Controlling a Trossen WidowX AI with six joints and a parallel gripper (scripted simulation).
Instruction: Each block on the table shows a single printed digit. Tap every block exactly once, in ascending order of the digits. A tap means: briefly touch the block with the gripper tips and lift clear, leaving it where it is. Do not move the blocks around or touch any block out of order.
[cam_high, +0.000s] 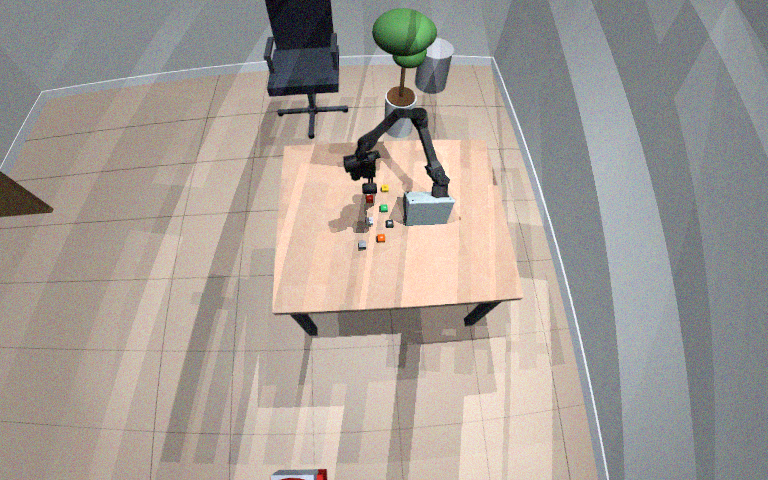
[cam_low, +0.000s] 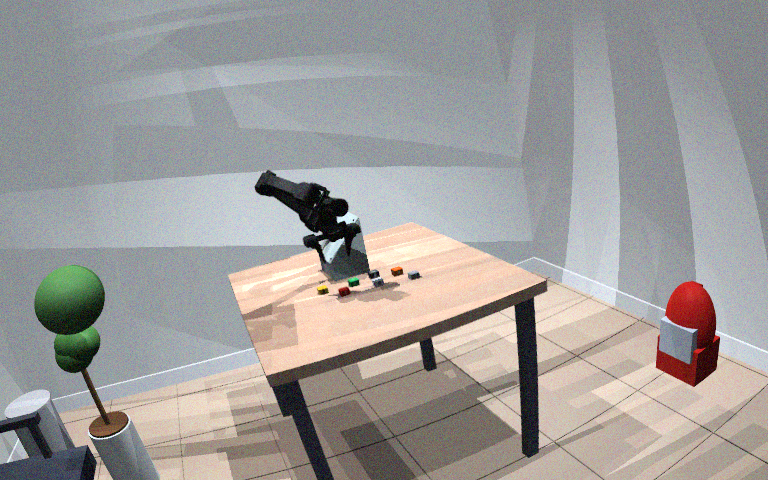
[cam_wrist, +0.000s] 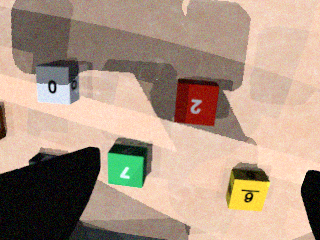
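The red block is 120 mm below my gripper tip. Also, from my gripper tip: black block 70 mm behind, 150 mm to the left, 120 mm below; yellow block 90 mm behind, 50 mm to the right, 120 mm below; green block 60 mm behind, 60 mm to the left, 120 mm below.
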